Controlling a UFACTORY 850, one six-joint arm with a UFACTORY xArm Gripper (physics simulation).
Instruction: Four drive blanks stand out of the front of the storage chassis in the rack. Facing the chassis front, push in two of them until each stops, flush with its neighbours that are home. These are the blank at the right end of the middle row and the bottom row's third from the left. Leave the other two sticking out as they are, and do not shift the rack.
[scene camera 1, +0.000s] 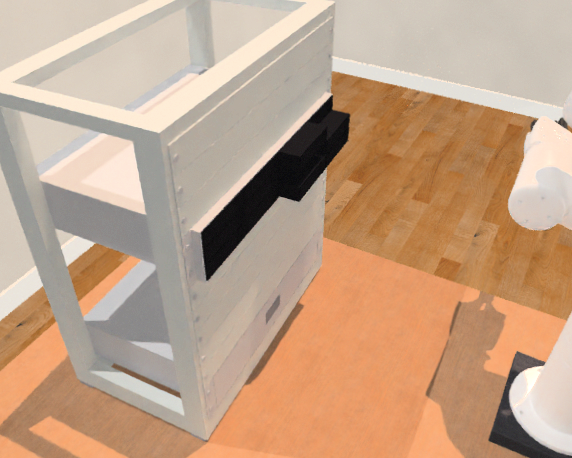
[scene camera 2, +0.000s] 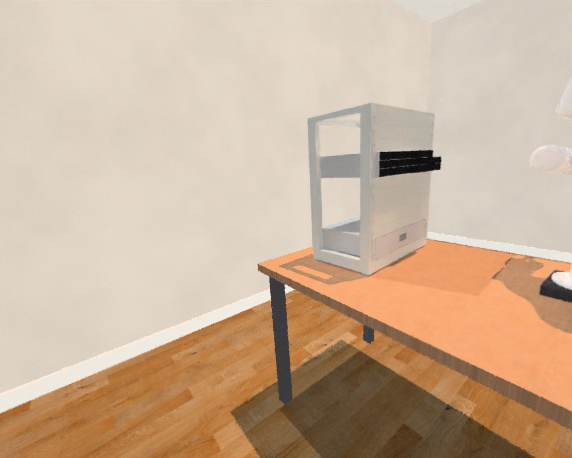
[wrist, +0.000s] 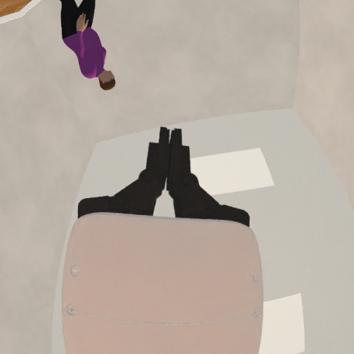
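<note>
The storage chassis (scene camera 1: 237, 220) (scene camera 2: 400, 164) shows its black front across the pale rack (scene camera 1: 172, 320) (scene camera 2: 365, 200). At its right end, a black blank (scene camera 1: 340, 129) (scene camera 2: 437, 163) stands out, at about middle height in scene camera 2. Left of it, more black blanks (scene camera 1: 300, 150) stick out in a joined dark mass; their rows and separate edges are hard to tell. The left part of the front looks flat. My gripper (wrist: 168, 140) is shut and empty, its black fingertips together, in the wrist view. It points away from the rack, towards wall and ceiling, and its fingers do not show in the scene views.
The rack stands on an orange table top (scene camera 1: 370, 320) (scene camera 2: 450, 295). Below the chassis is a pale panel with a small grey plate (scene camera 1: 273, 309) (scene camera 2: 403, 237). White arm parts (scene camera 1: 537, 195) (scene camera 2: 550, 159) are at the right, apart from the rack. A person in purple (wrist: 90, 55) shows in the wrist view.
</note>
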